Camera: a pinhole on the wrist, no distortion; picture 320 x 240 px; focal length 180.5 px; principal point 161.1 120.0 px. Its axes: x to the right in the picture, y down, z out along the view. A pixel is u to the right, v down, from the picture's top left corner.
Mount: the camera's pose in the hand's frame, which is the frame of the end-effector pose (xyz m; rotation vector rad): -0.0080 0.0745 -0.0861 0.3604 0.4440 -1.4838
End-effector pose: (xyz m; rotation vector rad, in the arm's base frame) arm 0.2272 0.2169 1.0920 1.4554 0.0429 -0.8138
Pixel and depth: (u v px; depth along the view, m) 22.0 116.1 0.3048
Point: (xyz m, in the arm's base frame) 0.1602 -0.0543 1.2513
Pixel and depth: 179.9 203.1 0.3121
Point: 0.2201 0.0104 0.9574
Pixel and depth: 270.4 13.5 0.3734
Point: -0.1401 0.2193 0.9384
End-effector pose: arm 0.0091 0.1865 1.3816 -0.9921 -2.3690 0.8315
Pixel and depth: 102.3 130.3 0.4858
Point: -0.2765 0.0584 1.1074
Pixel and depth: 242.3 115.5 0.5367
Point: -0.3514 -0.1163 1.4650
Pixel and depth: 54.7 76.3 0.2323
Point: -0.0292 0.1226 1.1880
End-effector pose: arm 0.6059 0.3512 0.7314 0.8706 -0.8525 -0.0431
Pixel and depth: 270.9 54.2 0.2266
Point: 0.5743 0.2396 0.5904
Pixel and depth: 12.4 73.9 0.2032
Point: 0.4181 0.3331 0.8385
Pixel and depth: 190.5 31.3 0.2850
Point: 0.4559 0.2271 0.6205
